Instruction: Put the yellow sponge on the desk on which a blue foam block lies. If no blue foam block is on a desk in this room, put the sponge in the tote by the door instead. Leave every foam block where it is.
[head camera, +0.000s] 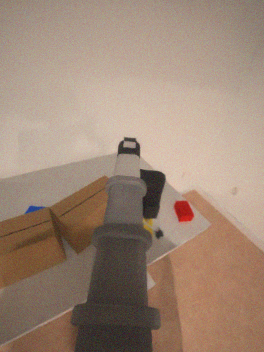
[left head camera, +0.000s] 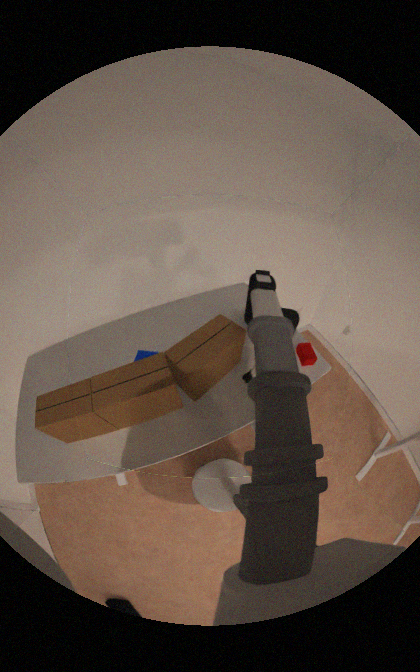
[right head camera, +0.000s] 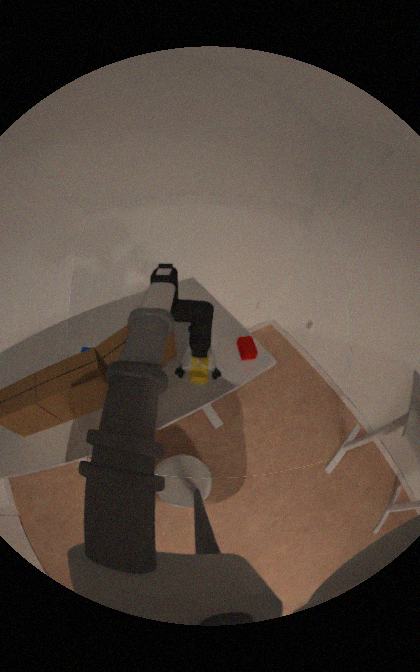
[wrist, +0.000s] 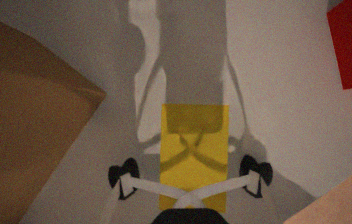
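Note:
The yellow sponge (head camera: 149, 227) (right head camera: 199, 378) (wrist: 194, 150) lies on the white desk (head camera: 192, 234) (left head camera: 75, 352) (right head camera: 225, 340) (wrist: 285, 105) near its right end. My gripper (right head camera: 198, 373) (wrist: 189, 170) is open around it, with a gap between each fingertip and the sponge's sides. The arm hides the sponge in the left head view. A blue foam block (head camera: 35, 209) (left head camera: 145, 355) (right head camera: 86, 349) lies on the same desk, partly hidden behind cardboard boxes. The tote does not show in these views.
Cardboard boxes (head camera: 30, 250) (left head camera: 135, 380) (right head camera: 55, 390) (wrist: 40, 120) stand left of the gripper. A red block (head camera: 184, 211) (left head camera: 306, 354) (right head camera: 247, 348) (wrist: 342, 45) lies to its right. A round white disc (left head camera: 217, 485) (right head camera: 180, 480) is below the desk's front edge. White furniture legs (left head camera: 375, 452) (right head camera: 344, 447) stand at right.

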